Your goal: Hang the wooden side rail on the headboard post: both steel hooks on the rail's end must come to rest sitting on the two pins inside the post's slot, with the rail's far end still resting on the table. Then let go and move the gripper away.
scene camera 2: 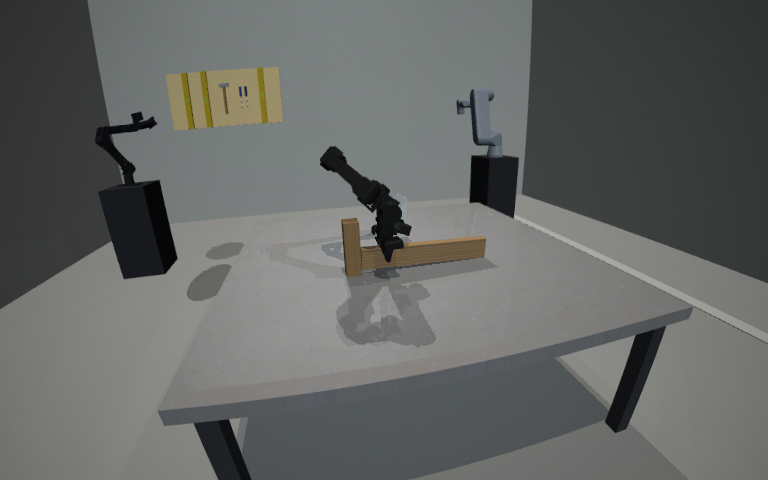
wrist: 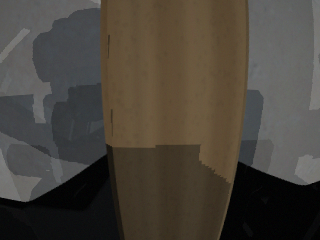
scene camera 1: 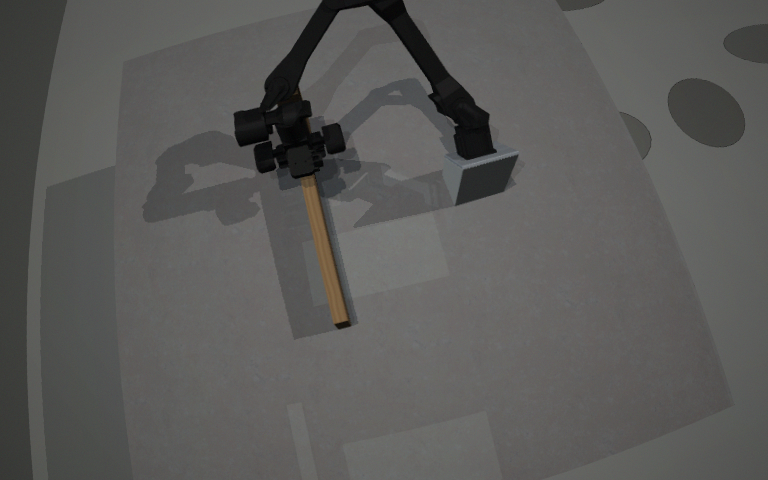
In view: my gripper (scene camera 1: 306, 167), a wooden side rail (scene camera 2: 414, 253) and a headboard post (scene camera 2: 350, 227).
The wooden side rail shows as well in the wrist view (wrist: 174, 88) and in scene camera 1 (scene camera 1: 312, 197). My gripper also shows in scene camera 2 (scene camera 2: 387, 260) and in the wrist view (wrist: 158, 153).
